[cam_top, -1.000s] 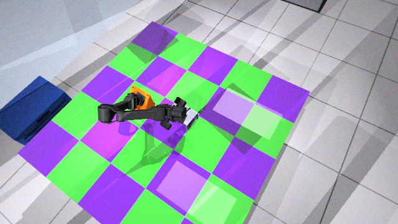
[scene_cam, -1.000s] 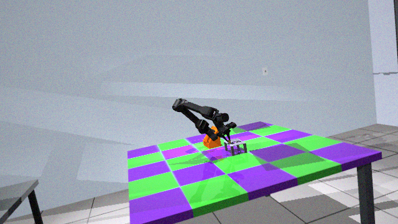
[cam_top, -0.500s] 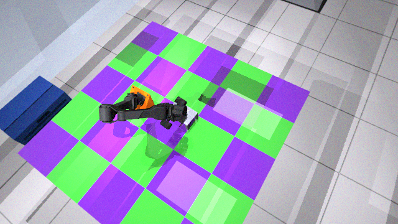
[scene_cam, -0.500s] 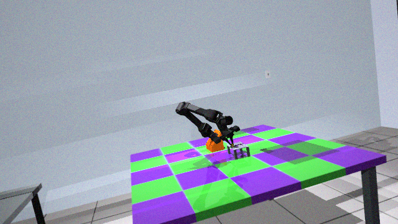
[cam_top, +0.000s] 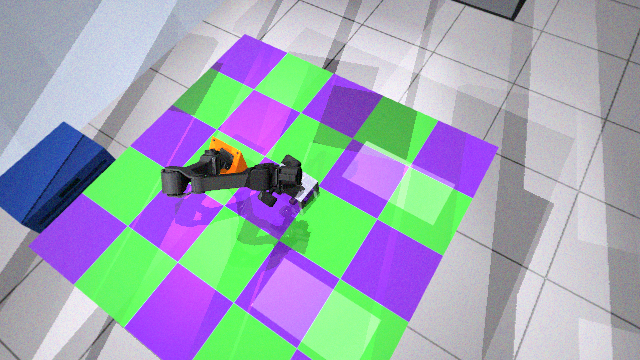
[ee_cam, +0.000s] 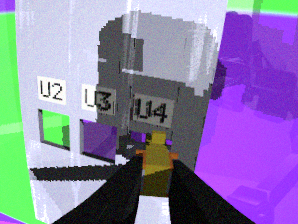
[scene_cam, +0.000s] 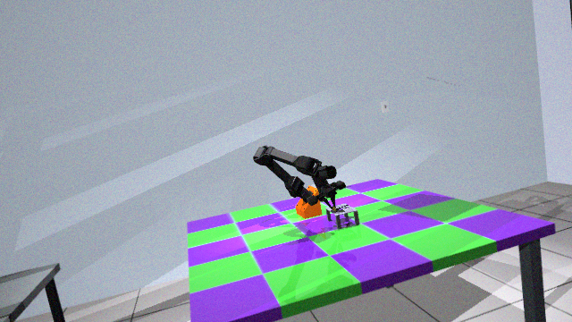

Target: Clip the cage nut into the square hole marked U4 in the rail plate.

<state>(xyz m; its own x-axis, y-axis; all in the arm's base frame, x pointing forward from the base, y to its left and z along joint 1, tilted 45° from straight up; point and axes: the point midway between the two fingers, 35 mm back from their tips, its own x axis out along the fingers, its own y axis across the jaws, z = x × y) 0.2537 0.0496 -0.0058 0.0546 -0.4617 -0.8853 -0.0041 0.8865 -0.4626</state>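
Right now my gripper tip is 1 cm above the cage nut.
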